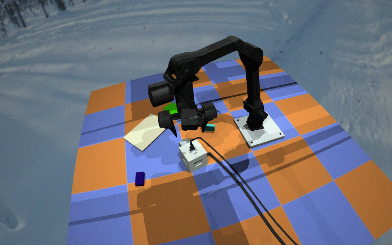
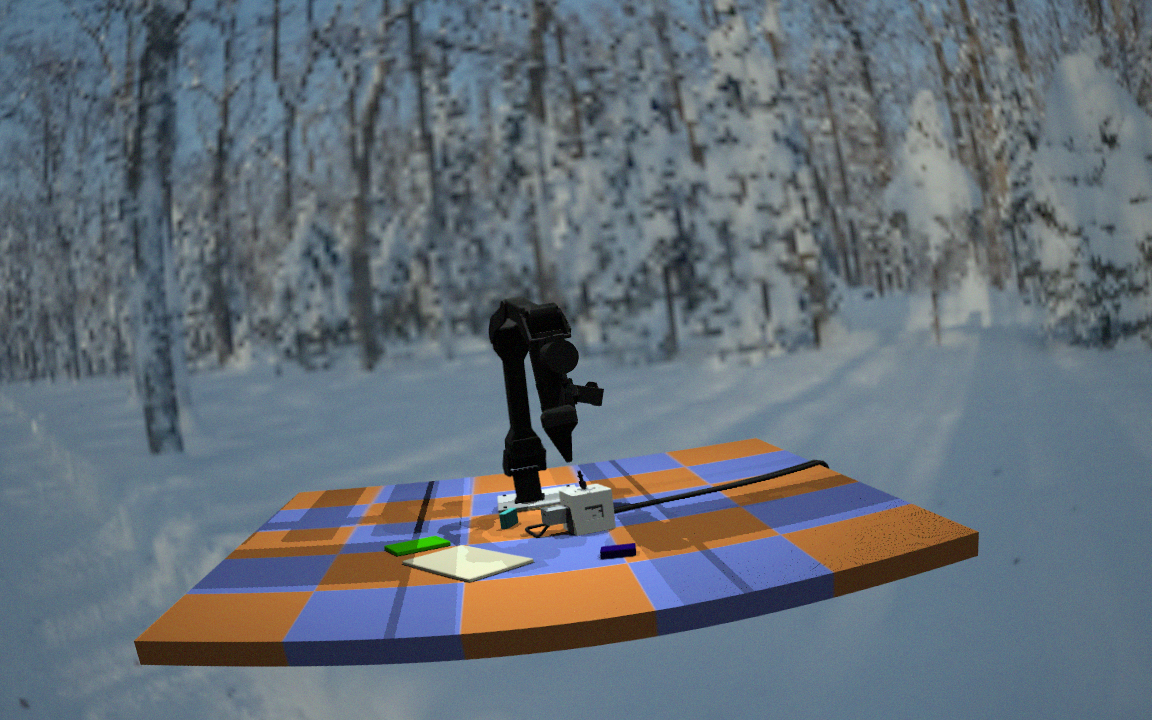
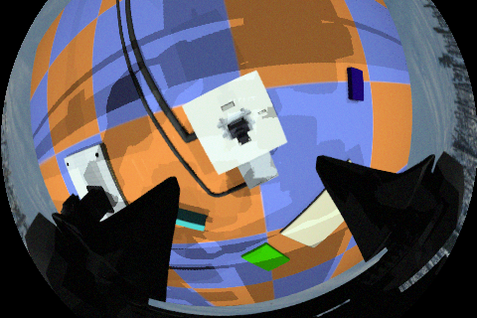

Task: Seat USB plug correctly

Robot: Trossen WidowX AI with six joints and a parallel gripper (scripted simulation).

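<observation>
My gripper tip is now 5 cm above the dark USB plug and 2 cm to the right of it. Also, from my gripper tip: dark blue block: 22 cm ahead, 13 cm below, 6 cm to the left; teal block: 13 cm to the right, 12 cm below, 10 cm behind; beige flat pad: 20 cm to the right, 18 cm ahead, 14 cm below.
</observation>
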